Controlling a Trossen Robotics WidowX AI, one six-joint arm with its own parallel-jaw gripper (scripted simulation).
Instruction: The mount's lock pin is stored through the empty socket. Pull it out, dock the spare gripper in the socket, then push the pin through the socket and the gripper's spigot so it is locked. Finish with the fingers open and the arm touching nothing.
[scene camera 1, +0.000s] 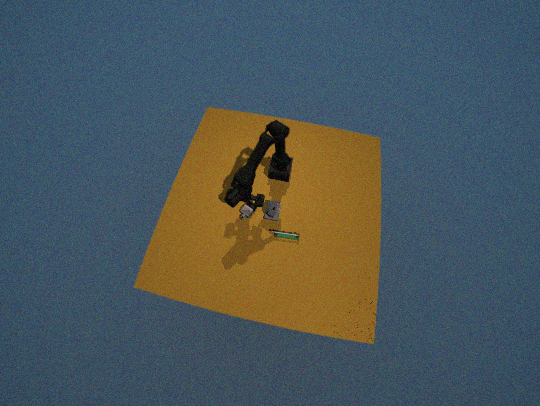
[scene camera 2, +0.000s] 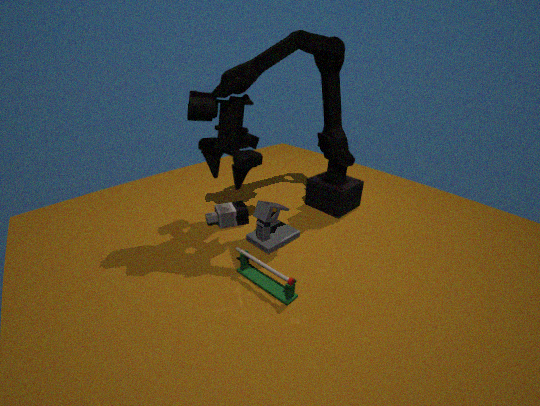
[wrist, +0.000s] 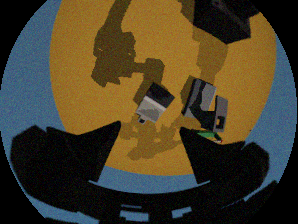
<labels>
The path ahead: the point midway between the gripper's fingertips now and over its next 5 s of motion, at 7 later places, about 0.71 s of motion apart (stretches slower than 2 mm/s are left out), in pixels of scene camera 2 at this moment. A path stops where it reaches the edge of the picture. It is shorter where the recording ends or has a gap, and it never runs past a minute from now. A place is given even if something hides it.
My gripper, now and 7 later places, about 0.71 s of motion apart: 226, 183; 218, 179; 217, 173; 220, 197; 219, 209; 222, 219; 223, 219; 219, 205
</labels>
